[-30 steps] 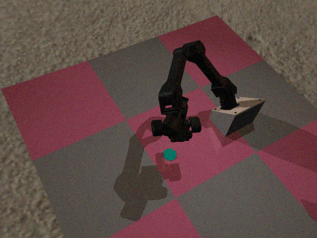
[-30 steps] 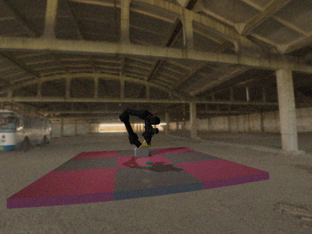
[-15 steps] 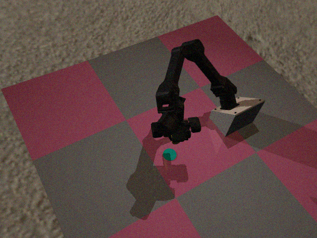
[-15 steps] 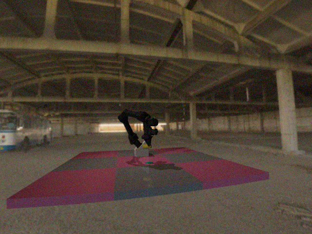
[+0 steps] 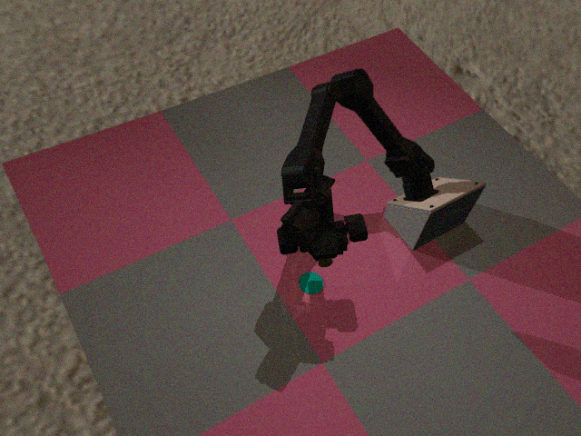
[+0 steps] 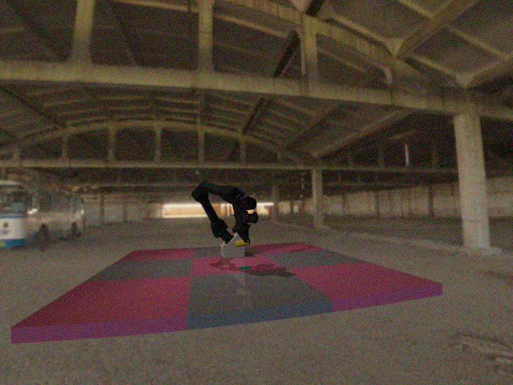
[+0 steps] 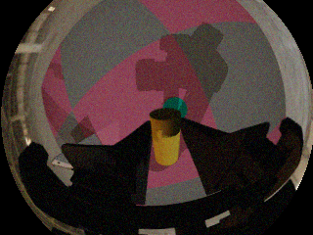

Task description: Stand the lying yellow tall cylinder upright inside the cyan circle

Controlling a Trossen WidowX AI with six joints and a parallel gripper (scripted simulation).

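My gripper tip is now 10 mm short of the cyan circle, 10 mm to the left of it and 120 mm above it. Round my gripper tip: yellow cylinder: 10 mm behind, 20 mm to the right.
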